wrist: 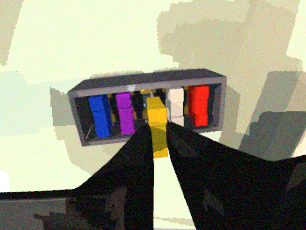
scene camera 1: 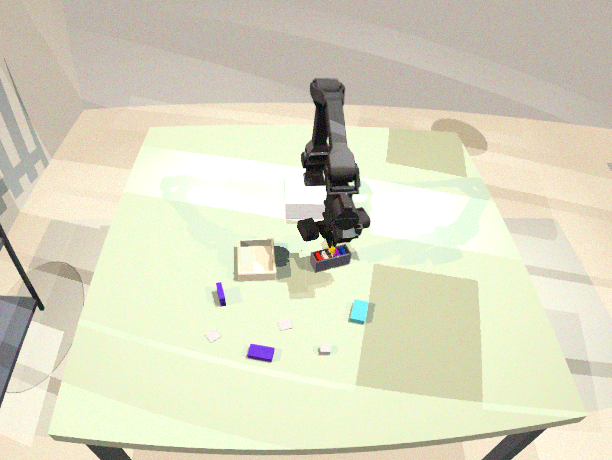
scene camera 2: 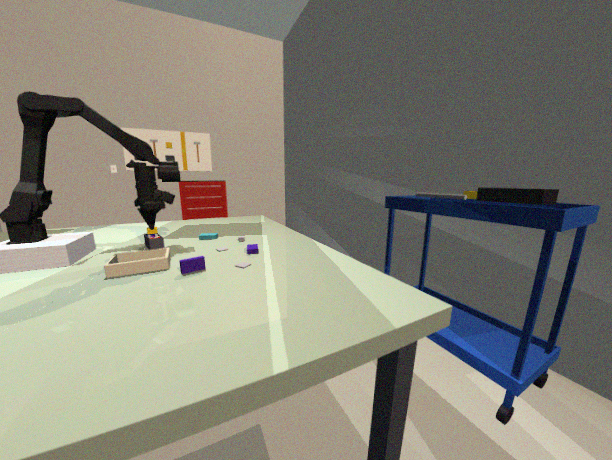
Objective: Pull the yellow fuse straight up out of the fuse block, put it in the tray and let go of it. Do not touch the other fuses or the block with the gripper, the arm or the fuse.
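Observation:
My gripper's holding a yellow fuse, and you can see that gripper in the wrist view and in scene camera 2 as well. There's a beige tray in view too.

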